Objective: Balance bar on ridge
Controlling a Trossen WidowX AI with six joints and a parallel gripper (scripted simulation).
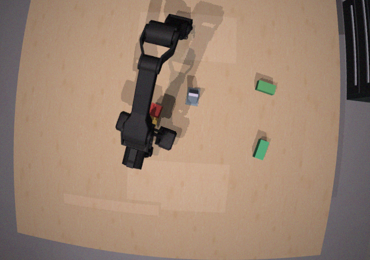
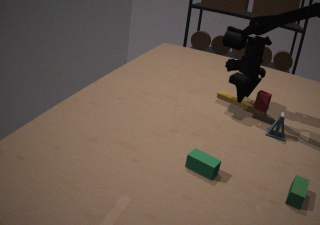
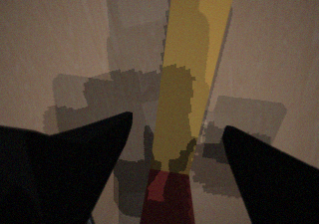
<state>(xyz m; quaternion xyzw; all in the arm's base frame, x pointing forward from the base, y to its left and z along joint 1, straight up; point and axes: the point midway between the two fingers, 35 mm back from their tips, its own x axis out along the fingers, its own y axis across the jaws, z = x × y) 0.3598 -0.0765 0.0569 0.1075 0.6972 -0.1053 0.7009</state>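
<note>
The ridge lies 14 cm to the left of my gripper tip, 12 cm behind it and 4 cm above it.
</note>
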